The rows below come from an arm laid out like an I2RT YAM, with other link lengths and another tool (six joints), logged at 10 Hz.
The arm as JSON. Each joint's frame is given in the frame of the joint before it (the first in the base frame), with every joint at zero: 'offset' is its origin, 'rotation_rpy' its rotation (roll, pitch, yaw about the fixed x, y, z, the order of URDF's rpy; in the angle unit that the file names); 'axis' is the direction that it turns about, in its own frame. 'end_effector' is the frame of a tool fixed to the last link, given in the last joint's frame.
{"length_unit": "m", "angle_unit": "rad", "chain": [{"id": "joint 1", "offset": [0.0, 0.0, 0.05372], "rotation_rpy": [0.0, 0.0, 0.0], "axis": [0.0, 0.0, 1.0]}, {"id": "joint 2", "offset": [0.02, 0.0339, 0.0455], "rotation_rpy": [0.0, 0.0, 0.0], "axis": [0.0, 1.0, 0.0]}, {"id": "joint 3", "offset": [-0.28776, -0.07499, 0.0], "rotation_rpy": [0.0, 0.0, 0.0], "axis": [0.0, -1.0, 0.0]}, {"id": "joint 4", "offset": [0.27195, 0.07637, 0.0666], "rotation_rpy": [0.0, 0.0, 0.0], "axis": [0.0, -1.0, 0.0]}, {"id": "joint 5", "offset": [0.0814, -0.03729, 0.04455], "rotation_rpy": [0.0, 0.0, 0.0], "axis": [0.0, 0.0, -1.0]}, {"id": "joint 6", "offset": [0.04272, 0.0, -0.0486], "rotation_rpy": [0.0, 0.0, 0.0], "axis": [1.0, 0.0, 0.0]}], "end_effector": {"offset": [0.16, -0.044, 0.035], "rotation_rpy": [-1.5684, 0.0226, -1.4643]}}
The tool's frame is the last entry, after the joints.
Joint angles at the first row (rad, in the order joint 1, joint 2, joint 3, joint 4, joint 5, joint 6):
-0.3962, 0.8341, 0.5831, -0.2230, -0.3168, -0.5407
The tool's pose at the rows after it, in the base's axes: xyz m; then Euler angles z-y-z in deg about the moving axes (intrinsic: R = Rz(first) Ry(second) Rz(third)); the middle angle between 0 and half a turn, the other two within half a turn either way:
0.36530, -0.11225, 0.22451, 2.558, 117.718, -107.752
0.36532, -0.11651, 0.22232, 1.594, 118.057, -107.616
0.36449, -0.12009, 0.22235, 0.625, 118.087, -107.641
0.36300, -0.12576, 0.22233, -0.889, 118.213, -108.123
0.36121, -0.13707, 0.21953, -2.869, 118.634, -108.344
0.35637, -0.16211, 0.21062, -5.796, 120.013, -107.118
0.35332, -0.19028, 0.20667, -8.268, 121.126, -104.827
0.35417, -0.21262, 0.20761, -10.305, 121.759, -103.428
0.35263, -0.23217, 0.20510, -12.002, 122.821, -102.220
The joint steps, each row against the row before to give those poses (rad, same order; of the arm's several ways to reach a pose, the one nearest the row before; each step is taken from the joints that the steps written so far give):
-0.0003, 0.0050, 0.0000, 0.0084, 0.0217, 0.0106
-0.0015, 0.0068, 0.0000, 0.0027, 0.0149, 0.0073
-0.0012, 0.0000, 0.0000, 0.0015, 0.0141, 0.0068
-0.0050, 0.0004, 0.0000, 0.0015, 0.0191, 0.0012
-0.0229, 0.0122, 0.0000, 0.0065, 0.0114, -0.0008
-0.0675, 0.0374, 0.0084, 0.0008, -0.0091, 0.0046
-0.0740, 0.0580, 0.0347, -0.0042, -0.0210, 0.0160
-0.0450, 0.0580, 0.0435, -0.0004, -0.0046, 0.0145
-0.0416, 0.0488, 0.0359, -0.0095, -0.0049, 0.0069

